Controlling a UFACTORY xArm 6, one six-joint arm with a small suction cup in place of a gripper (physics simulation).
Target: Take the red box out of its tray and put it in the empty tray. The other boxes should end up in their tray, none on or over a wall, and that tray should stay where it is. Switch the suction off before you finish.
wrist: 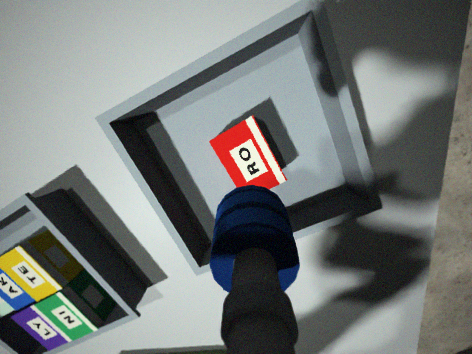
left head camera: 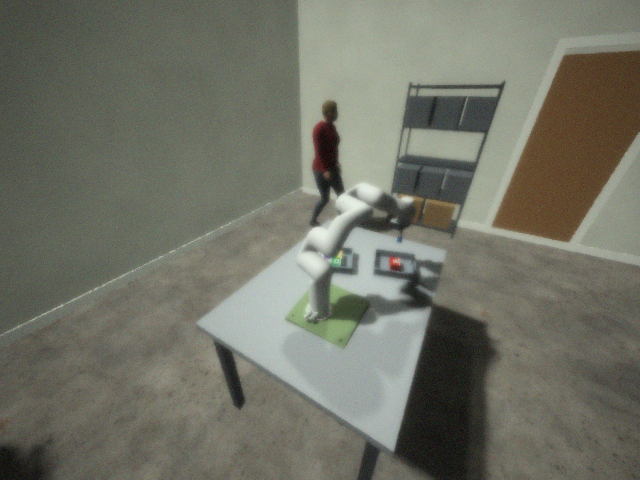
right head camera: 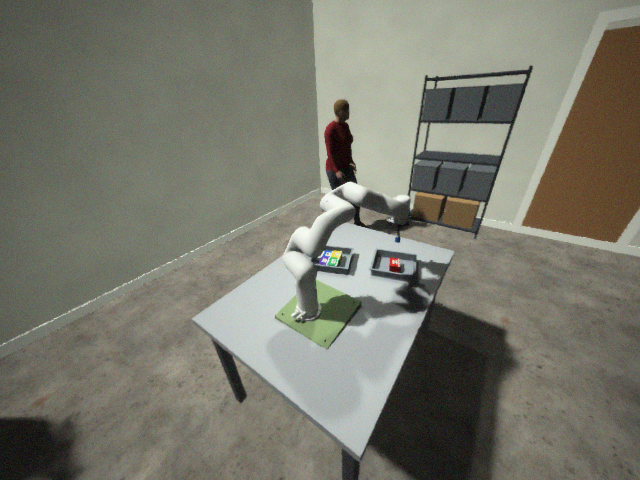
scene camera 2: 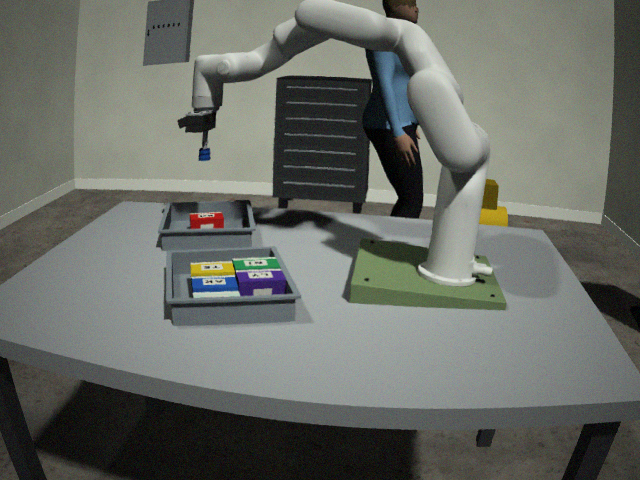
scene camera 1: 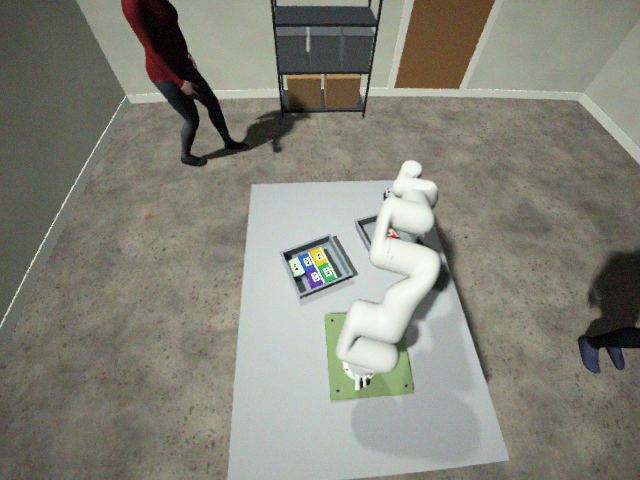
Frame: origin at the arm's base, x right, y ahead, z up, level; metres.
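Seen in the pictures: hand, tool point: (wrist: 251,218) (left head camera: 399,241) (right head camera: 397,241) (scene camera 2: 204,159); arm's base, link origin: (left head camera: 319,310) (right head camera: 308,310) (scene camera 2: 447,275).
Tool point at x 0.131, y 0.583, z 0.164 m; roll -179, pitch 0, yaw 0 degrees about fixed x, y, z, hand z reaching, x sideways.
Observation:
Offsets run from my tool point to a thing's top centre. Level surfaces: height alone.
The red box @(dx +0.002, dy -0.005, dz -0.138 m) (left head camera: 395,263) (right head camera: 394,264) (scene camera 1: 392,233) (scene camera 2: 206,220) (wrist: 227,145) lies inside the far tray @(dx -0.003, dy -0.008, dz -0.133 m) (scene camera 1: 362,236) (scene camera 2: 206,239) (wrist: 200,67), clear of its walls. My suction cup (left head camera: 399,239) (right head camera: 397,239) (scene camera 2: 204,154) (wrist: 255,215) hangs high above that tray with nothing on it; the arm hides it in scene camera 1. The other tray @(dx -0.324, dy -0.197, dz -0.133 m) (scene camera 1: 325,286) (scene camera 2: 232,311) (wrist: 82,255) holds the yellow box @(dx -0.311, dy -0.163, dz -0.135 m) (scene camera 1: 318,256) (scene camera 2: 211,267), green box @(dx -0.271, dy -0.237, dz -0.130 m) (scene camera 1: 326,272) (scene camera 2: 256,263), blue box @(dx -0.360, dy -0.190, dz -0.141 m) (scene camera 1: 306,261) (scene camera 2: 214,285), purple box @(dx -0.320, dy -0.263, dz -0.132 m) (scene camera 1: 313,277) (scene camera 2: 261,281) and pale green box @(dx -0.409, dy -0.216, dz -0.148 m) (scene camera 1: 295,266), all inside its walls.
The arm stands on a green base plate (scene camera 1: 336,382) (scene camera 2: 413,298). The two trays stand apart on the grey table @(dz -0.183 m) (scene camera 1: 284,403) (scene camera 2: 361,356). A person in red (left head camera: 325,147) (right head camera: 338,147) stands beyond the table. A person in blue (scene camera 2: 385,98) stands behind the arm.

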